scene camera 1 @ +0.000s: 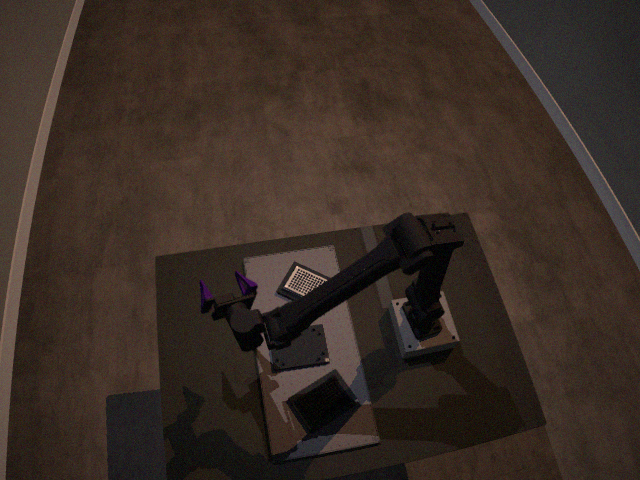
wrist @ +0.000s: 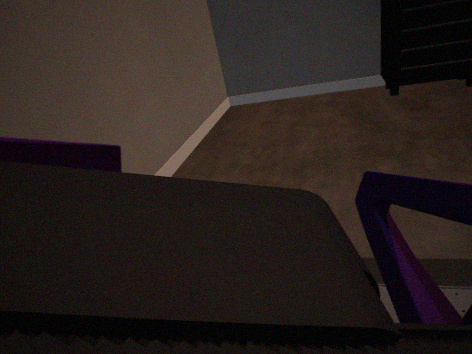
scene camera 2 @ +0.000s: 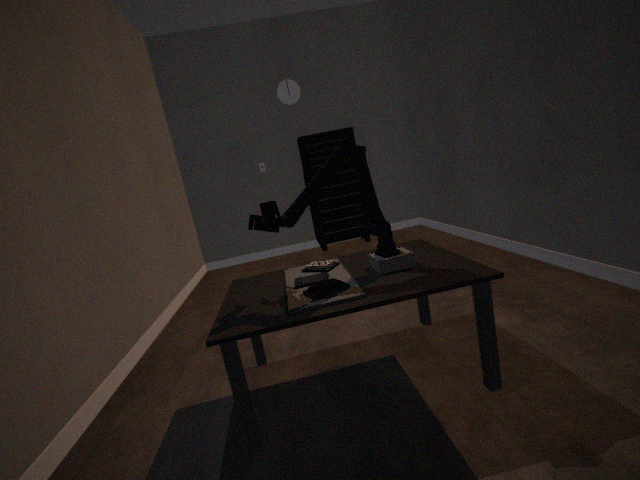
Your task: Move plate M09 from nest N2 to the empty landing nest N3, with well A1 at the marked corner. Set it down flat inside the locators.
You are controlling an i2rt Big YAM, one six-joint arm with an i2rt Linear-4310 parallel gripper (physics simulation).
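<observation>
A light plate with a grid of wells (scene camera 1: 305,280) (scene camera 2: 321,265) sits in a dark nest at the far end of the pale board; the forearm hides part of its right side in scene camera 1. A dark nest (scene camera 1: 305,348) (scene camera 2: 311,280) in the middle of the board holds no plate and has a small white mark at one corner. A dark plate (scene camera 1: 324,400) (scene camera 2: 325,288) is at the near end. Nest and plate labels are not readable. My gripper (scene camera 1: 220,277) (wrist: 245,175) is open and empty, raised high left of the board, its purple fingers pointing away from it.
The pale board (scene camera 1: 263,268) lies on the dark table (scene camera 1: 196,320) (scene camera 2: 253,294). The arm's base block (scene camera 1: 400,335) (scene camera 2: 392,264) stands to the right. The forearm passes over the board. A tall black slatted object (scene camera 2: 336,191) stands behind the table.
</observation>
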